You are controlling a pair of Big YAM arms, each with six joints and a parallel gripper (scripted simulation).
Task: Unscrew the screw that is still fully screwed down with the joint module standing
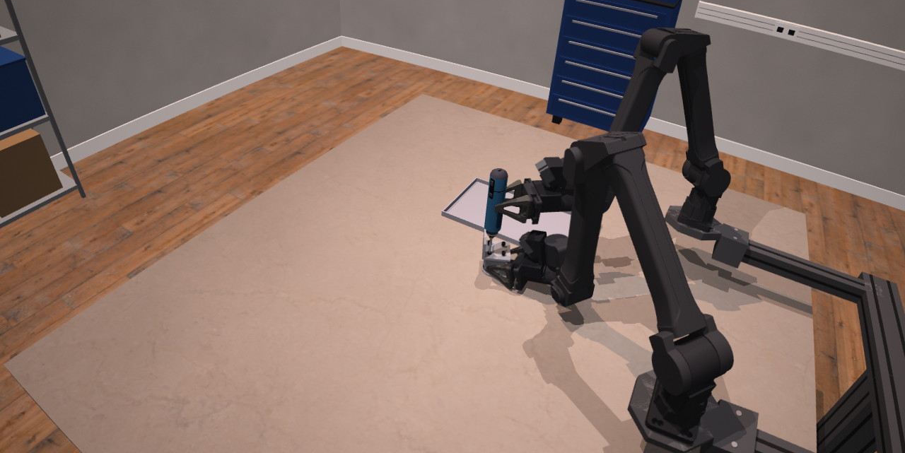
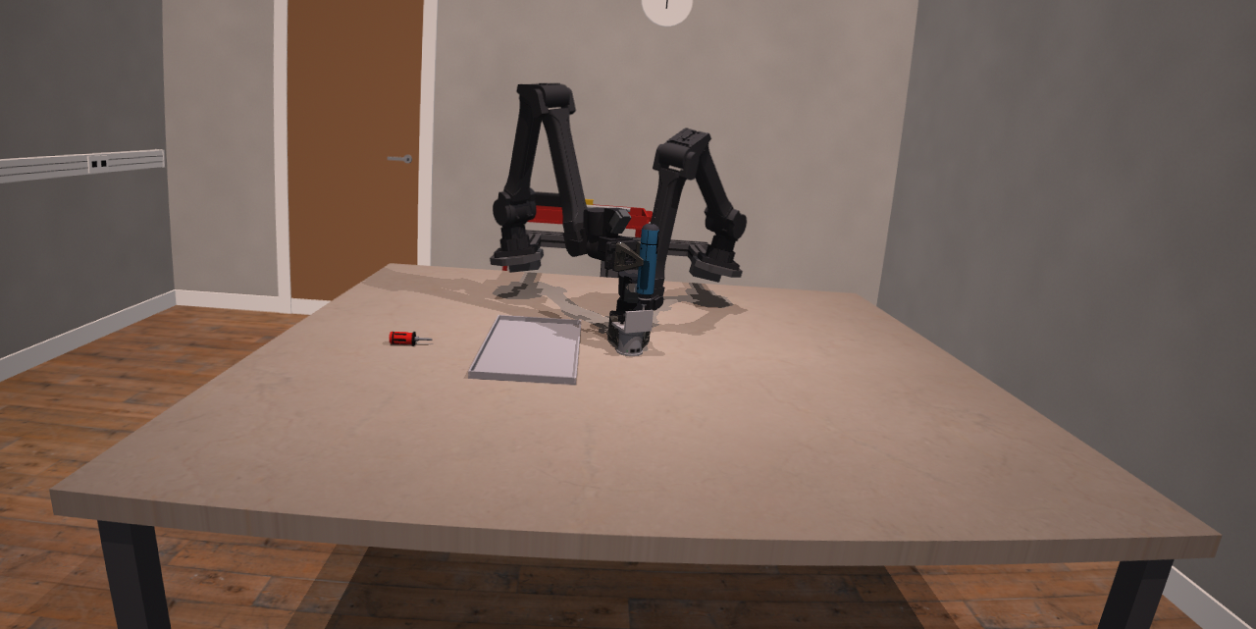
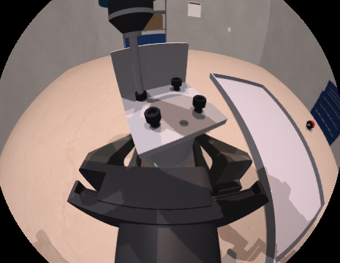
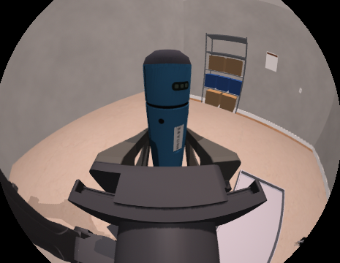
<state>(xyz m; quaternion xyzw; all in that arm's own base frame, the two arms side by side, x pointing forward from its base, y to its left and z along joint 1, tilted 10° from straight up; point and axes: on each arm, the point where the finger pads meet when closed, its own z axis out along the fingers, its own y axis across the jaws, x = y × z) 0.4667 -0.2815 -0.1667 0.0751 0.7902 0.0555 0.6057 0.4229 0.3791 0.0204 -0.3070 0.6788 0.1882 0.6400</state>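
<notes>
Right now the joint module is 1 cm above my left hand. Round my left hand: flat grey tray (23 cm to the right, 2 cm below); then red-handled screwdriver (51 cm to the right, 1 cm below); then grey l-shaped bracket (5 cm above).
</notes>
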